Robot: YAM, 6 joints.
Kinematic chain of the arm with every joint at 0, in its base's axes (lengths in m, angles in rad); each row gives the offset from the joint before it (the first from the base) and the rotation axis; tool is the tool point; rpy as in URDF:
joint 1: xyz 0 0 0.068 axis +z
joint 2: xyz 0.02 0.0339 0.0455 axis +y
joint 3: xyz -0.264 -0.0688 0 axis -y
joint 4: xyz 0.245 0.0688 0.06 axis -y
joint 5: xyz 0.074 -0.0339 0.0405 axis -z
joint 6: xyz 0.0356 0 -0.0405 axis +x
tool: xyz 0 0 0 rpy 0 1.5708 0
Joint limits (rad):
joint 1: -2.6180..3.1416
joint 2: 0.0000..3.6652
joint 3: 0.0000..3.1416
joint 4: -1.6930..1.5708
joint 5: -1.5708..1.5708
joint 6: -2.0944..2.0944
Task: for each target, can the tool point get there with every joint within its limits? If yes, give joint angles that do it. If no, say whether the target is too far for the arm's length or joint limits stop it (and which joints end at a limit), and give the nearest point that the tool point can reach.
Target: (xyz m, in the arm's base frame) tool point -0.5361 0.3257 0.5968
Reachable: no: too far | nearest point -0.4356 0.2646 0.5032 | short by 0.150 m
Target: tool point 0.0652 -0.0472 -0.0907
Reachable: yes | joints -0.8299 3.2863 1.0045 -1.4478 -0.4738 -0.9396
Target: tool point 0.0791 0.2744 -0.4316
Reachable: no: joint limits stop it (at a limit: joint 2) | nearest point 0.0778 0.2699 -0.3789 | short by 0.053 m
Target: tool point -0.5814 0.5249 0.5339
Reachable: no: too far | nearest point -0.4217 0.3808 0.4154 | short by 0.246 m
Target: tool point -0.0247 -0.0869 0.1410
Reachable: yes | joints -2.0583 0.5269 0.2426 -0.8443 -0.5597 0.8163
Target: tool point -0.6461 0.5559 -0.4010
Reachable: no: too far | nearest point -0.4202 0.3615 -0.2122 | short by 0.353 m
